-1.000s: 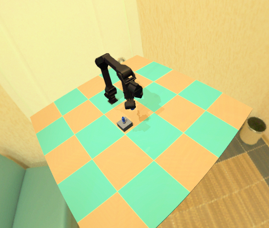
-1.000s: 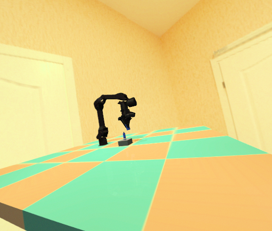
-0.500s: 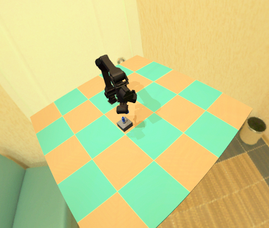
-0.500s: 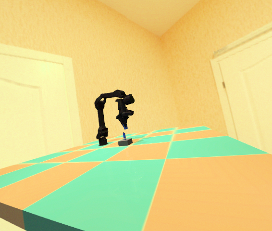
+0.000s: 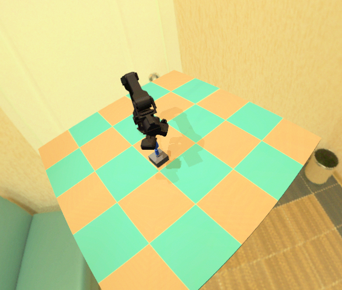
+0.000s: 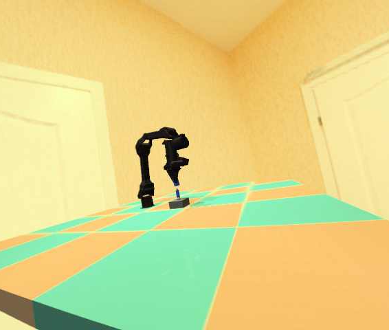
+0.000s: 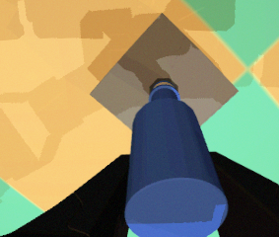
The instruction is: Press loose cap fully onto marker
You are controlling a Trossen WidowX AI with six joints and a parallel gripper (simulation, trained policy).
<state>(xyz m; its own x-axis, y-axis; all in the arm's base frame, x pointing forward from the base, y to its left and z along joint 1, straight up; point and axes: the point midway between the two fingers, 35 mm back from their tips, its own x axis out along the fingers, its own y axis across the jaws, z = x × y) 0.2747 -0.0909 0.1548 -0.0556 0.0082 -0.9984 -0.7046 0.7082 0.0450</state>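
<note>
The dark grey holder block is 100 mm below my gripper tip. The rest, counted from my gripper tip: blue cap (10 mm above).
</note>
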